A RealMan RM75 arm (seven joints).
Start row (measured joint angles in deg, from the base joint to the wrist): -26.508, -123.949, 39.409, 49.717, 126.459, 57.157, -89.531
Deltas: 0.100, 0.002, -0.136, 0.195, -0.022, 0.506, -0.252; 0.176, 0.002, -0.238, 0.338, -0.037, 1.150, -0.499; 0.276, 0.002, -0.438, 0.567, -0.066, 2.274, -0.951; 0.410, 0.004, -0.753, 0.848, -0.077, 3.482, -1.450; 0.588, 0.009, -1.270, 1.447, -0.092, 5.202, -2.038; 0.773, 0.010, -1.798, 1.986, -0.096, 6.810, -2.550; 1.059, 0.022, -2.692, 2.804, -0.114, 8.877, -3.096; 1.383, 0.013, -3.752, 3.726, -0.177, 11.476, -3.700; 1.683, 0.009, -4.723, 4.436, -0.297, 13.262, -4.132; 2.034, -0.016, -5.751, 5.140, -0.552, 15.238, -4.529; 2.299, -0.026, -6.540, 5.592, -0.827, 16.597, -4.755
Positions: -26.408, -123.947, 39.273, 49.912, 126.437, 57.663, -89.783; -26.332, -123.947, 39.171, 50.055, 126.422, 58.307, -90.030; -26.232, -123.947, 38.971, 50.284, 126.393, 59.431, -90.482; -26.098, -123.945, 38.656, 50.565, 126.382, 60.639, -90.981; -25.920, -123.940, 38.139, 51.164, 126.367, 62.359, -91.569; -25.735, -123.939, 37.611, 51.703, 126.363, 63.967, -92.081; -25.449, -123.927, 36.717, 52.521, 126.345, 66.034, -92.627; -25.125, -123.936, 35.657, 53.443, 126.282, 68.633, -93.231; -24.825, -123.940, 34.686, 54.153, 126.162, 70.419, -93.663; -24.474, -123.965, 33.658, 54.857, 125.907, 72.395, -94.060; -24.209, -123.975, 32.869, 55.309, 125.632, 73.754, -94.286
